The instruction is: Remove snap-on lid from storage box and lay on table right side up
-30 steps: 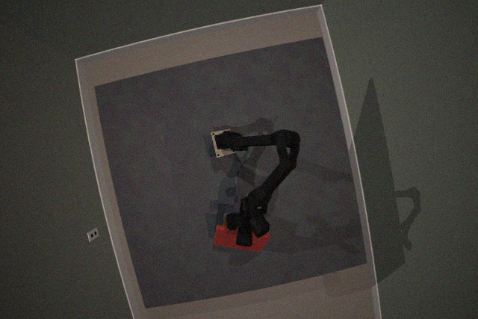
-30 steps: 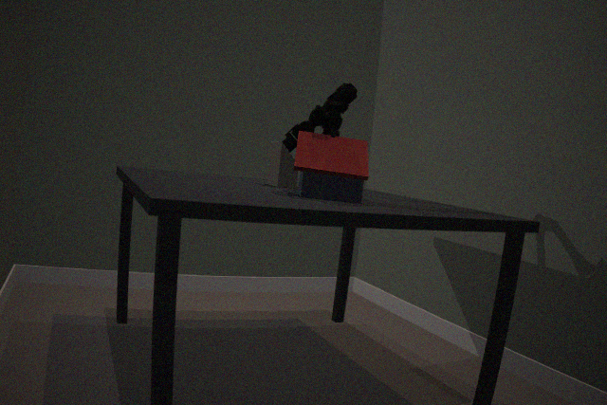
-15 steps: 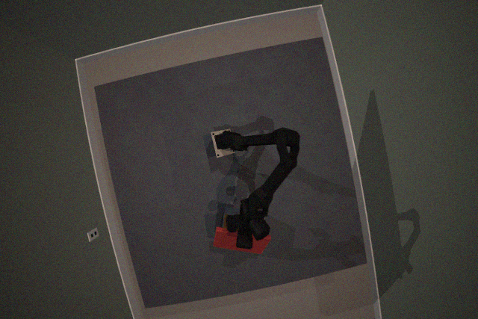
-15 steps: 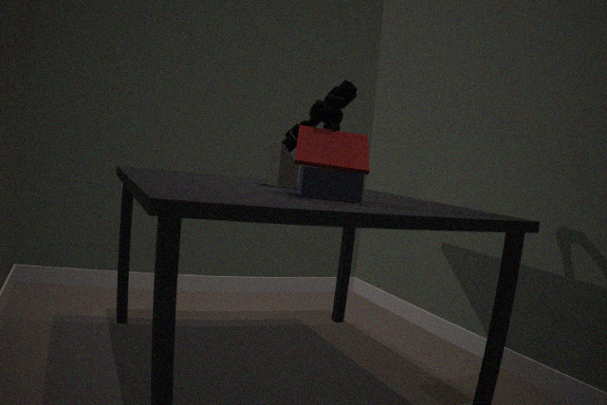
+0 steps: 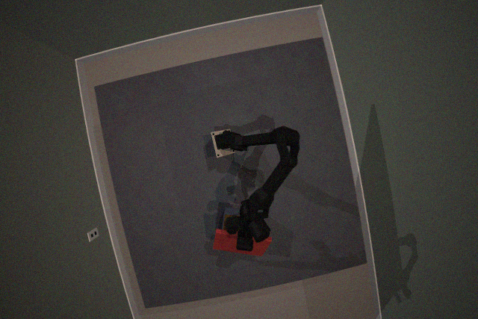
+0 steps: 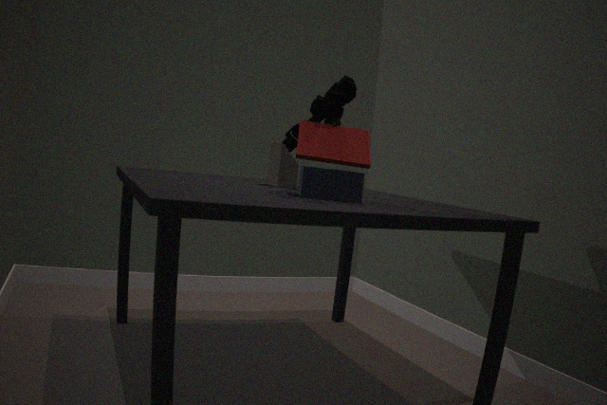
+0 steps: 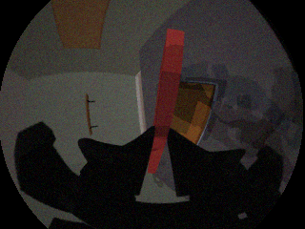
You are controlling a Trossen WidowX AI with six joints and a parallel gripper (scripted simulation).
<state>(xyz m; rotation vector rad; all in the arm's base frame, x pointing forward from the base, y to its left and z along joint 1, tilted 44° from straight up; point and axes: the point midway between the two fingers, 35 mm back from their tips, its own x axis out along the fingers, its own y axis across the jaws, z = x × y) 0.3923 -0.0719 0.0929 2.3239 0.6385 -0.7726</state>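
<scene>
Now: gripper tip 60 mm short of the lid, 50 mm above it and 30 mm to the left of it. Also, from my gripper tip: grey-blue storage box 190 mm below, 30 mm ahead, 10 mm to the right.
</scene>
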